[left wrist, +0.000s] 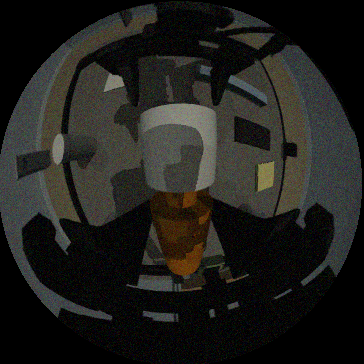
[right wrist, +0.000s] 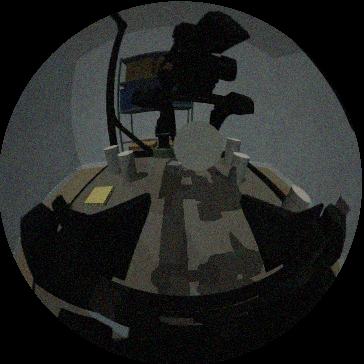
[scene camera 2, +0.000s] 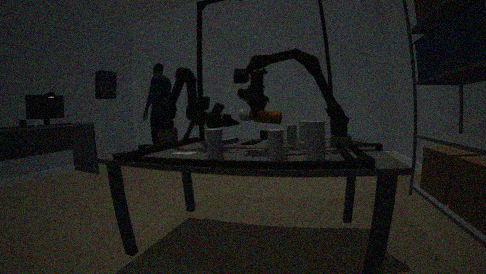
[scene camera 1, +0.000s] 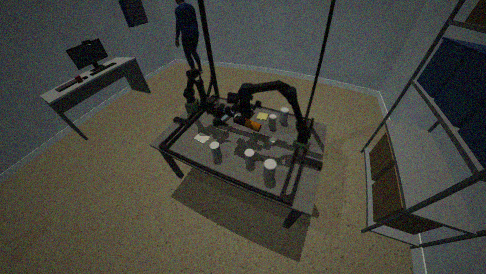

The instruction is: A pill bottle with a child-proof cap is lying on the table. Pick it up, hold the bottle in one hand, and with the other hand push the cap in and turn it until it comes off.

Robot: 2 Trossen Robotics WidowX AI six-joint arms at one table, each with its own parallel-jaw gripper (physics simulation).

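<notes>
The orange pill bottle (scene camera 1: pixel 253 124) (scene camera 2: pixel 270 117) (left wrist: pixel 182 237) is held roughly level above the table (scene camera 1: pixel 190 150). Its white cap (scene camera 2: pixel 244 115) (left wrist: pixel 178 155) (right wrist: pixel 199 146) is on the neck end and points toward the right arm. My left gripper (scene camera 2: pixel 259 114) (left wrist: pixel 180 202) is shut on the bottle's body. My right gripper (scene camera 2: pixel 235 121) (left wrist: pixel 175 101) (right wrist: pixel 197 198) is open and empty. Its fingers point at the cap, and its fingertips show at either side of the cap's far end in the left wrist view. The cap is ahead of them in the right wrist view.
White-topped grey cylinders (scene camera 1: pixel 215 152) (scene camera 1: pixel 249 160) (scene camera 1: pixel 269 173) stand along the near side, with others (scene camera 1: pixel 272 122) (scene camera 1: pixel 284 116) farther back. A yellow pad (scene camera 1: pixel 262 116) (left wrist: pixel 265 176) (right wrist: pixel 99 195), a white card (scene camera 1: pixel 202 138), a black rectangle (left wrist: pixel 252 133) and a blue strip (left wrist: pixel 248 90) lie on the table.
</notes>
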